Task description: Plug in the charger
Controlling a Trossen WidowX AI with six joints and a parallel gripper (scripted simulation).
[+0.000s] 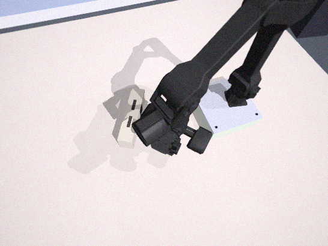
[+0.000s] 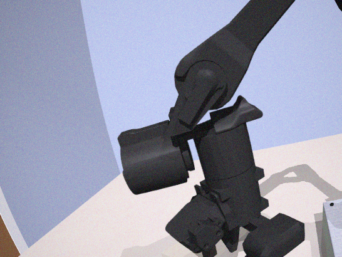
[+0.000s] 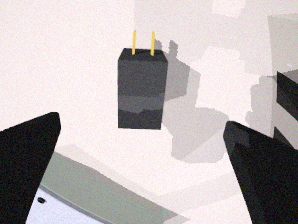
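The charger is 1 cm ahead of my gripper tip, 1 cm to the left of it and 5 cm below it.
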